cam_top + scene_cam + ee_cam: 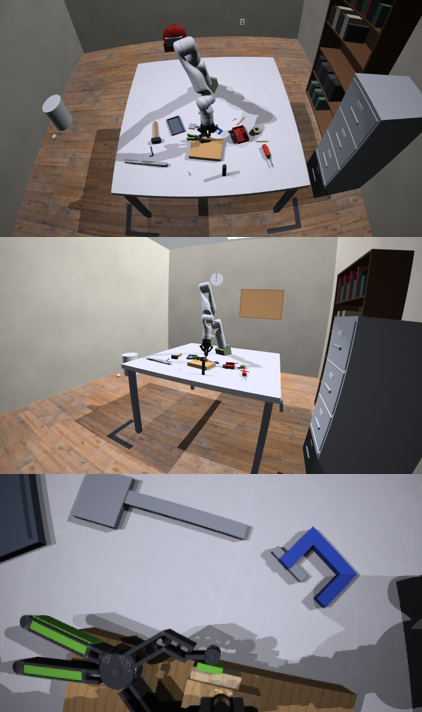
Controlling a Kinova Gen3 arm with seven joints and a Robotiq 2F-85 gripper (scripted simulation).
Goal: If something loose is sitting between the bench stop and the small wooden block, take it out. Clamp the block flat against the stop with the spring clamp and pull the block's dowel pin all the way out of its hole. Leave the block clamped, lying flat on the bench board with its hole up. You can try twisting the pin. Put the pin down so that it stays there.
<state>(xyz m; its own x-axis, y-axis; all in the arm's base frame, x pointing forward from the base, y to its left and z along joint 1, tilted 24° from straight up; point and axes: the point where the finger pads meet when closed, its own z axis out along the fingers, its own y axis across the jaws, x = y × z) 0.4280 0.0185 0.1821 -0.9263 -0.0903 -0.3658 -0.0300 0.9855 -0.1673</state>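
My gripper is now 20 mm above the round dowel pin. Also, from my hand: grey t-shaped tool: 130 mm behind, 70 mm to the right, 90 mm below; wooden bench board: 50 mm ahead, 20 mm to the right, 70 mm below; wooden block: 50 mm below.
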